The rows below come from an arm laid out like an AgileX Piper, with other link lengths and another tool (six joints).
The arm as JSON. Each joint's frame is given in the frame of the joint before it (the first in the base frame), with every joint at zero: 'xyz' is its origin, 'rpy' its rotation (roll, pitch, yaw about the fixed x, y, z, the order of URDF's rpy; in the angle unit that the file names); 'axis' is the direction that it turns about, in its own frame. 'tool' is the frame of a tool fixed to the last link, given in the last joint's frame.
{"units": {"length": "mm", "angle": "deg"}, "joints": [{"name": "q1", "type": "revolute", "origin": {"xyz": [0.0, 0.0, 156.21], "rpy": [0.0, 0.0, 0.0]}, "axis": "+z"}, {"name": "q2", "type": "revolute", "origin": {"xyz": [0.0, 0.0, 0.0], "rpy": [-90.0, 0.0, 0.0]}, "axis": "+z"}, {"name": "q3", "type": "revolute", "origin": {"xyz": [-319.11, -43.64, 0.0], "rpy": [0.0, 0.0, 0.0]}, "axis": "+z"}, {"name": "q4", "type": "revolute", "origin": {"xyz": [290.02, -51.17, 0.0], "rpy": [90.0, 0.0, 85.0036]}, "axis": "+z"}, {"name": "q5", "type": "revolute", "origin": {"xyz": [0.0, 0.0, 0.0], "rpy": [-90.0, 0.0, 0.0]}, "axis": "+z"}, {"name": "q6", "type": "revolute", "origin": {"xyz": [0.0, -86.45, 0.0], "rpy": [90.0, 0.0, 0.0]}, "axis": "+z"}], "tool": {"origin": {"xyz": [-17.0, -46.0, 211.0], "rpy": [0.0, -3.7, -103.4]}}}
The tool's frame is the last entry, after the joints.
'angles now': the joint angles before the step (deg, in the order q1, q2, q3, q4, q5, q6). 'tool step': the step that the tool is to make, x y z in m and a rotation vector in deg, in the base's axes. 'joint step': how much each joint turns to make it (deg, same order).
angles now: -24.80, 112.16, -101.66, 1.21, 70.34, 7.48
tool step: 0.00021, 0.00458, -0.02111, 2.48, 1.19, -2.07
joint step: -0.22, 2.21, -0.14, 1.36, 0.00, 1.74
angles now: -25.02, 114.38, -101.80, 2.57, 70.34, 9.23
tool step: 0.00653, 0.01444, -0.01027, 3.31, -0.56, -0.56
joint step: 0.00, 1.03, -0.15, 3.25, 0.01, 0.11
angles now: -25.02, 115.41, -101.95, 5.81, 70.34, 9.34
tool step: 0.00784, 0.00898, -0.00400, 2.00, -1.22, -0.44
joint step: 0.00, 0.48, -0.04, 2.37, -0.70, 0.00
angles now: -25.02, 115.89, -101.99, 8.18, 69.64, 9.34
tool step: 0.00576, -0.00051, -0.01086, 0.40, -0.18, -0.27
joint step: 0.01, 1.30, 0.00, 0.48, -1.31, 0.01
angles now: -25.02, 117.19, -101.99, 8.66, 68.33, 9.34
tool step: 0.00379, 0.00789, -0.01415, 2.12, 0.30, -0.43
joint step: 0.00, 1.52, 0.00, 1.83, -0.36, 0.02
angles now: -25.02, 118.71, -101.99, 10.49, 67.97, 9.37
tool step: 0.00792, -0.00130, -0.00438, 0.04, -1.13, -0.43
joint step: 0.00, 0.65, 0.00, 0.59, -1.69, 0.00
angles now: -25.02, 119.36, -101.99, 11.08, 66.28, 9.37
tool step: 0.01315, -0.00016, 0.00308, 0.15, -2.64, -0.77
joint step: 0.00, 0.00, 0.00, 1.39, -2.38, 0.00
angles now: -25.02, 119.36, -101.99, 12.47, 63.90, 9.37
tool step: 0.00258, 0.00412, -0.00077, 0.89, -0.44, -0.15
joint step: 0.00, 0.12, 0.00, 1.05, -0.12, -0.11
